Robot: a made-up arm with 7 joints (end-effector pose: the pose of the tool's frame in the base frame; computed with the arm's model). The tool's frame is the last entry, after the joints. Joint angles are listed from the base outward.
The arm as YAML. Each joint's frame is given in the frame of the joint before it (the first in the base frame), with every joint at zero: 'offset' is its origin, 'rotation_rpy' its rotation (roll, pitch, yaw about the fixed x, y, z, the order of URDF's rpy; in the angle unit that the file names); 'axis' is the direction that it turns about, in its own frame. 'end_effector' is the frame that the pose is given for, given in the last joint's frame.
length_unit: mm
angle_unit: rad
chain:
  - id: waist
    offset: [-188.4, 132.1, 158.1]
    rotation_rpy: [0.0, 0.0, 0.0]
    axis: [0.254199, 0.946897, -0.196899]
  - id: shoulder
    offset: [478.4, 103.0, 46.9]
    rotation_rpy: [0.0, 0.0, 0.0]
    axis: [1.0, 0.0, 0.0]
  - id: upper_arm
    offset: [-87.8, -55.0, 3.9]
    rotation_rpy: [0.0, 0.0, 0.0]
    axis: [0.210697, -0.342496, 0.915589]
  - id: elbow
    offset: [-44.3, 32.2, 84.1]
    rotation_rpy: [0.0, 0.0, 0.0]
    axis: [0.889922, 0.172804, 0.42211]
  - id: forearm
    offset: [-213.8, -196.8, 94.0]
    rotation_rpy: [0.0, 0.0, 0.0]
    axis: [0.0, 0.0, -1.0]
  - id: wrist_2
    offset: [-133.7, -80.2, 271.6]
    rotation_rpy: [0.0, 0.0, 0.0]
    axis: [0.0, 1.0, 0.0]
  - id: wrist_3
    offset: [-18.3, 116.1, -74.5]
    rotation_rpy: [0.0, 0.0, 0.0]
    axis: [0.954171, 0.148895, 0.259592]
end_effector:
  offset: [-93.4, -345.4, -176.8]
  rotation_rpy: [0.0, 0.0, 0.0]
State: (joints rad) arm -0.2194 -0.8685 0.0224 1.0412 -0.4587 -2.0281 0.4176
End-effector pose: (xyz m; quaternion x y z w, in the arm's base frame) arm 0.3778 0.0928 0.7609 0.3991 -0.6802 0.3865 0.4781
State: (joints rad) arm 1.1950 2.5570 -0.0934 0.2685 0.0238 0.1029 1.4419
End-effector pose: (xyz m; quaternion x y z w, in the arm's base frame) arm -0.2299 0.3017 0.3131 -0.7125 0.4528 0.2586 0.4695
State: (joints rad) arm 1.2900 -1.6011 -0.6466 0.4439 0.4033 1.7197 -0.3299
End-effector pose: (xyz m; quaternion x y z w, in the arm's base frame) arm 0.2713 0.6959 0.5664 -0.3783 0.8367 -0.3657 0.1518
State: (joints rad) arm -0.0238 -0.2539 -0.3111 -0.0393 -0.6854 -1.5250 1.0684
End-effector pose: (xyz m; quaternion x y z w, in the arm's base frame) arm 0.2412 0.3147 0.5327 0.2759 -0.3529 0.6049 0.6584
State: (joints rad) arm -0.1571 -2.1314 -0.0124 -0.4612 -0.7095 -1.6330 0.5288
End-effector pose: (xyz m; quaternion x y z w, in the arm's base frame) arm 0.2229 0.6566 0.0742 -0.5600 0.1654 0.6865 0.4334
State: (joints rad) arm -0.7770 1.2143 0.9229 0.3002 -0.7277 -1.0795 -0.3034
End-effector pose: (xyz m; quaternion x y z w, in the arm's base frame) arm 0.5654 0.1177 0.4383 -0.6480 0.6367 -0.4173 0.0232
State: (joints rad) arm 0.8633 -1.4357 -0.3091 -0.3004 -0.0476 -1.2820 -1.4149
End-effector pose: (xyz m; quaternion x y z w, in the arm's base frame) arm -0.1349 0.5800 0.5402 -0.7237 -0.6035 0.1933 0.2732
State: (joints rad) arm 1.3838 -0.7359 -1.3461 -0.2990 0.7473 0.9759 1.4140
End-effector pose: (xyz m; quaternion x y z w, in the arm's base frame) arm -0.0620 0.8209 -0.5028 -0.1867 -0.0638 -0.8174 0.5413
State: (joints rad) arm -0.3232 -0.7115 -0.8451 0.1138 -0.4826 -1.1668 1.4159
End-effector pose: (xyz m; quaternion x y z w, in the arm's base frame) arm 0.1305 0.4120 0.3957 0.0430 -0.2728 0.4589 0.8445
